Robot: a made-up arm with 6 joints. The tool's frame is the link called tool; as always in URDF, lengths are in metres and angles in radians. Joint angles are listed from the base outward. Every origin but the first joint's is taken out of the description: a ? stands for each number. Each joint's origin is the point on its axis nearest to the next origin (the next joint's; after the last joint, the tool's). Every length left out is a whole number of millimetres.
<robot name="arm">
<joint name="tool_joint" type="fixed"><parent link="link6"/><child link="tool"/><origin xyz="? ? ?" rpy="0 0 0"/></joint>
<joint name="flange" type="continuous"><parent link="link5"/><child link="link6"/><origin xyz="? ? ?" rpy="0 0 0"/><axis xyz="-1 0 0"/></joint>
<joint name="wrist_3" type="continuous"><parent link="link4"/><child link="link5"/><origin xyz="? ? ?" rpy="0 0 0"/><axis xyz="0 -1 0"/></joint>
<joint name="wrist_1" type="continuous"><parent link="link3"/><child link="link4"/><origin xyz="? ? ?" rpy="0 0 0"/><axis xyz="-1 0 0"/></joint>
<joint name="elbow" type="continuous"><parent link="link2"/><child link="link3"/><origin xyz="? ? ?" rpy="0 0 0"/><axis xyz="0 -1 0"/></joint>
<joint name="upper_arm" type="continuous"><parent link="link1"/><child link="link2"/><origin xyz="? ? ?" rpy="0 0 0"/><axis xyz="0 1 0"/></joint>
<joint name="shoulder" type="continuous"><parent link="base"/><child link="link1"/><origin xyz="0 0 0.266" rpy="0 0 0"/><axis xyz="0 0 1"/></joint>
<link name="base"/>
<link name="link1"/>
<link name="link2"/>
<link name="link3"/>
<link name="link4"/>
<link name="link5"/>
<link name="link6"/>
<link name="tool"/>
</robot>
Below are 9 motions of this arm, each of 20 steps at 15 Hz.
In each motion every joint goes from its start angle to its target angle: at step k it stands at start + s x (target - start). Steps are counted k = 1, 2, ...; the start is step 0. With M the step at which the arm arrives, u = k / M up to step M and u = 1 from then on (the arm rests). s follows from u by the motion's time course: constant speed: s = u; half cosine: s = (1 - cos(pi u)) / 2; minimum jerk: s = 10 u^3 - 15 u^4 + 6 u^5.
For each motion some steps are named. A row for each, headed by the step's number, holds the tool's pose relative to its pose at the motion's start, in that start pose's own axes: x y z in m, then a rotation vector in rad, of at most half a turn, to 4 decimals.
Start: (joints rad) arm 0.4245 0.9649 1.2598 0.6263 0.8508 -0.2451
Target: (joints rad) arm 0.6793 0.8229 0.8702 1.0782 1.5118 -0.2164
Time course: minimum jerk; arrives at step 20
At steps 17, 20:
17: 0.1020 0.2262 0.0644 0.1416 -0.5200 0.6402
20: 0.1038 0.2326 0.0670 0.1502 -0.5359 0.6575

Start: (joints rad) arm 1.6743 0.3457 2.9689 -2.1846 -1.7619 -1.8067
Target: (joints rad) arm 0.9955 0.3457 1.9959 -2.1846 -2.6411 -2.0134
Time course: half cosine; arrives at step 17
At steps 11, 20:
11: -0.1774 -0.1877 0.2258 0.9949 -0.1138 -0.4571
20: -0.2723 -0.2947 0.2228 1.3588 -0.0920 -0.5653

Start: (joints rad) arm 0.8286 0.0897 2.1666 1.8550 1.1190 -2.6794
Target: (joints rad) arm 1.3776 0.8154 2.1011 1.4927 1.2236 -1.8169
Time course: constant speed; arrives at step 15
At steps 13, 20:
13: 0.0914 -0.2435 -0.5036 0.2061 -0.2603 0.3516
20: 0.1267 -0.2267 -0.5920 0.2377 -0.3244 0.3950

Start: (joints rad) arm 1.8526 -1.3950 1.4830 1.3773 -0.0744 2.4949
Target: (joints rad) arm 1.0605 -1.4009 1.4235 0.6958 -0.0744 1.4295
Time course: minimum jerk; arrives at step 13
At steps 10, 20:
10: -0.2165 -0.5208 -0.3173 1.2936 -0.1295 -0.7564
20: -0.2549 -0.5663 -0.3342 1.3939 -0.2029 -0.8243

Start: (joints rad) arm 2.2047 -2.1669 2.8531 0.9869 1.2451 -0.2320
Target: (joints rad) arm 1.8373 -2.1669 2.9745 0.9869 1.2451 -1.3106
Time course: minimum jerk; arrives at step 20
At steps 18, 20:
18: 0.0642 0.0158 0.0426 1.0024 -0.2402 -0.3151
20: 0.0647 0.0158 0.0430 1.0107 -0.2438 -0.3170

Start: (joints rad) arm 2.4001 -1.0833 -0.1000 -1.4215 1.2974 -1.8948
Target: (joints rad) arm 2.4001 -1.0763 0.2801 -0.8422 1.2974 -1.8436
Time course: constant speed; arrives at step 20
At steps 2, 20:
2: 0.0116 -0.0073 -0.0152 0.0146 0.0644 -0.0145
20: 0.1011 -0.0449 -0.1853 0.1259 0.6621 -0.0355

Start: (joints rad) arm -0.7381 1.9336 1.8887 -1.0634 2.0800 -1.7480
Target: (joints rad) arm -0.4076 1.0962 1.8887 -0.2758 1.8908 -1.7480
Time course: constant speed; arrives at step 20
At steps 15, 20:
15: 0.1718 -0.1641 -0.6582 0.7679 0.2155 0.1131
20: 0.2912 -0.1270 -0.8597 0.9502 0.2915 0.2400

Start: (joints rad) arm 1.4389 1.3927 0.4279 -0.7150 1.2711 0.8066
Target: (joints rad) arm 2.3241 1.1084 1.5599 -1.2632 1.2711 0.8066
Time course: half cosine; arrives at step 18
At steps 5, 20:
5: -0.0040 0.1185 0.1397 0.2338 -0.1430 -0.0137
20: -0.4715 0.2307 0.9004 1.5890 -0.1815 0.2458

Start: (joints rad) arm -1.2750 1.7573 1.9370 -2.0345 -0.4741 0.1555
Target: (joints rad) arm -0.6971 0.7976 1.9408 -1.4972 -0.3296 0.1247
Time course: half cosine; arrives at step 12
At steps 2, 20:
2: 0.0409 0.0455 -0.0379 -0.0417 0.0479 0.0325
20: 0.1060 0.8047 -0.6189 -0.3988 0.4025 0.7675

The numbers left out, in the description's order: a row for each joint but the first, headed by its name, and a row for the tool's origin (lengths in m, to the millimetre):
tool: 0 0 0
flange: 0 0 0
wrist_3: 0 -0.14 0
wrist_1: 0.443 0 0
elbow: 0 0 0.557
upper_arm: 0 0 0

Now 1 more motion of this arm.
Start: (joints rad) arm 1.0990 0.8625 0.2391 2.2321 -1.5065 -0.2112
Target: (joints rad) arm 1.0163 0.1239 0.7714 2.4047 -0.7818 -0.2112
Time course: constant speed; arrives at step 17
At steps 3, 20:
3: 0.0653 -0.1000 -0.0910 0.1624 0.0130 -0.0481
20: 0.1384 -0.3869 -0.7407 0.7059 0.1449 -0.5214

